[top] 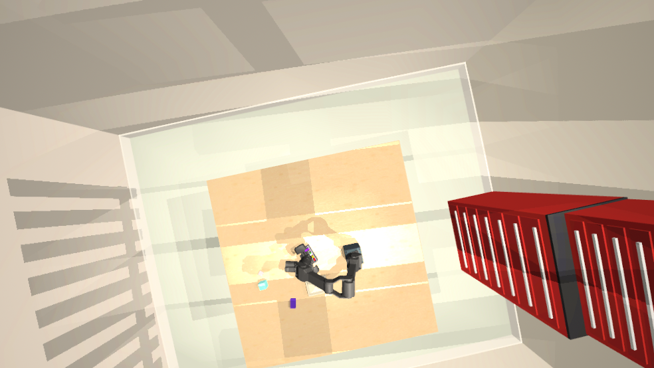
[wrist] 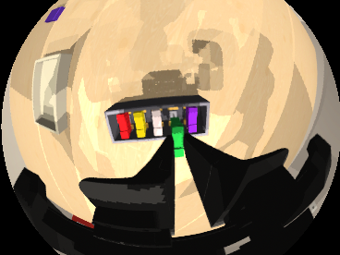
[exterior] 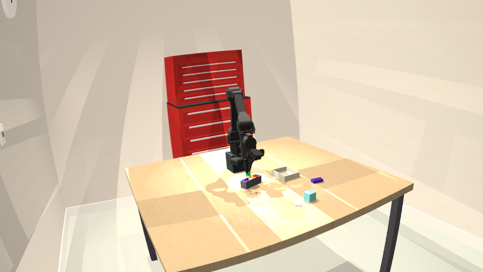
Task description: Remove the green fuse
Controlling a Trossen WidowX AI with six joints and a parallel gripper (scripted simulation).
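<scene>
The white tray lies 230 mm to the left of my gripper tip, 70 mm below it and 30 mm ahead of it. The rest, counted from my gripper tip: cyan cube: 360 mm ahead, 100 mm to the left, 50 mm below; then purple flat block: 290 mm to the left, 220 mm ahead, 70 mm below; then green fuse: 10 mm below.
</scene>
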